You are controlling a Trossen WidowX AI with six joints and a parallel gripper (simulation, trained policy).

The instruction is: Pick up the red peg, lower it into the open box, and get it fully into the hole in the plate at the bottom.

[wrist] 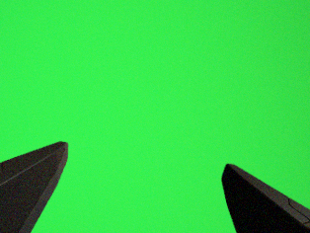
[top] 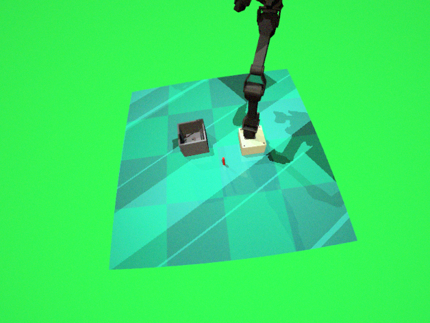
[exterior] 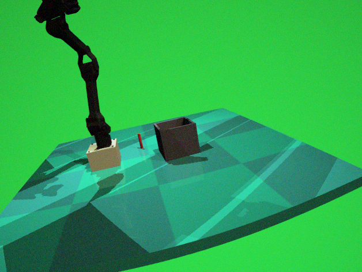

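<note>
Right now my gripper tip is 80 mm short of the red peg, 410 mm to the right of it and 730 mm above it. The rest, counted from my gripper tip: pale plate (260 mm ahead, 260 mm to the left, 720 mm below).
</note>
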